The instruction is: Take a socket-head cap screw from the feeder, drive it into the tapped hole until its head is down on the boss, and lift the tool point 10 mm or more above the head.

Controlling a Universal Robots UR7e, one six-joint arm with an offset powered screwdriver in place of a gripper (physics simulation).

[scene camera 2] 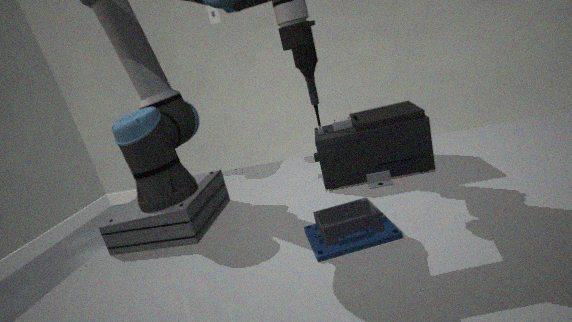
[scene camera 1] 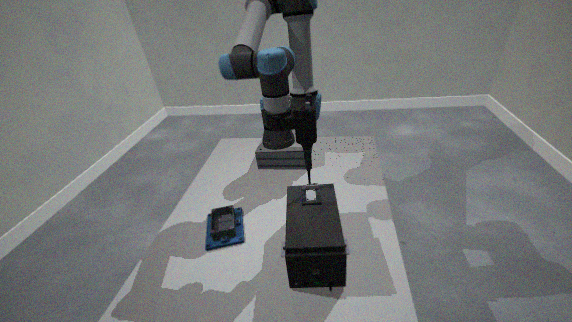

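Note:
The black box-shaped feeder [scene camera 1: 314,222] [scene camera 2: 375,155] stands on the light mat. The powered screwdriver, my gripper [scene camera 1: 309,183] [scene camera 2: 320,126], points down with the tip of its thin bit at the end of the feeder's top nearest the robot base. The tip looks in contact with the pick-up spot or very close to it. A screw at the tip is too small and dark to make out. A grey open-topped housing [scene camera 1: 223,222] [scene camera 2: 347,224] sits on a blue plate [scene camera 1: 225,245] [scene camera 2: 357,245] beside the feeder. Its bosses and tapped hole cannot be made out.
The robot's base stands on a grey block [scene camera 1: 281,160] [scene camera 2: 150,240] behind the feeder and the housing in scene camera 1. A small light bracket [scene camera 2: 379,178] is at the foot of the feeder's side. The feeder stands clearly taller than the housing, with a gap between them.

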